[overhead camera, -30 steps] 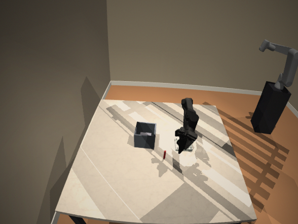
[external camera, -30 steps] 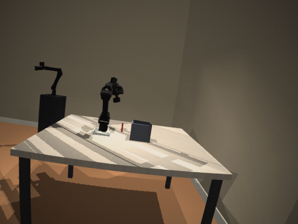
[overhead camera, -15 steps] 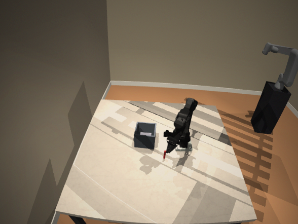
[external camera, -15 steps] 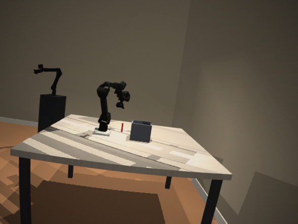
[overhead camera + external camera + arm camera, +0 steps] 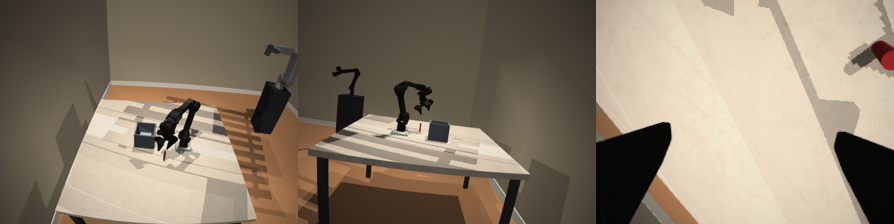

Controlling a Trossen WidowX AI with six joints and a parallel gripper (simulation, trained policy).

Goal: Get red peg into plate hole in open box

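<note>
My gripper tip is 13 cm above the red peg, 7 cm to the left of it and 2 cm past it. From my gripper tip the other things lie so: grey plate: 22 cm to the right, 16 cm ahead, 12 cm below.
</note>
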